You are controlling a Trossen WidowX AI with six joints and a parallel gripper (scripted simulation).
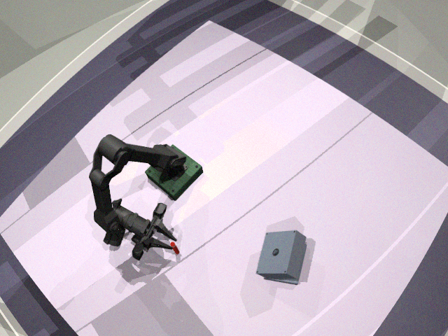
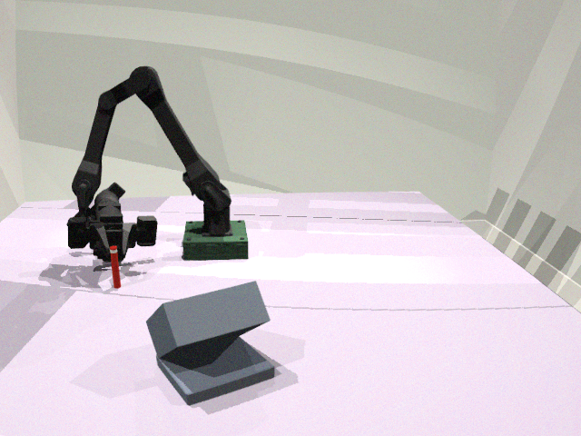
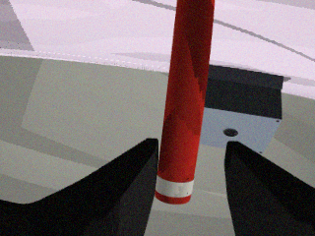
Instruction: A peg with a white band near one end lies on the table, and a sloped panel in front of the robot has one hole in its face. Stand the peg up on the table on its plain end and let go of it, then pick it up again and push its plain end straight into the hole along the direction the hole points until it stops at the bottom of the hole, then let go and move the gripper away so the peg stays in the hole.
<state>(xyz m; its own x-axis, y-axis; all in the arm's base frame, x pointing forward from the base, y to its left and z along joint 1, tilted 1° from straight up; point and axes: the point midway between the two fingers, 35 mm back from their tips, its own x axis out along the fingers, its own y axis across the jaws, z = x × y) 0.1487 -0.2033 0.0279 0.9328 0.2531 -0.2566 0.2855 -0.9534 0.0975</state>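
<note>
The red peg lies 1 cm to the right of my gripper tip. The rest, counted from my gripper tip: flat grey base plate 28 cm ahead, 17 cm to the left, 5 cm below; grey sloped panel 27 cm ahead, 16 cm to the left, 1 cm above.
</note>
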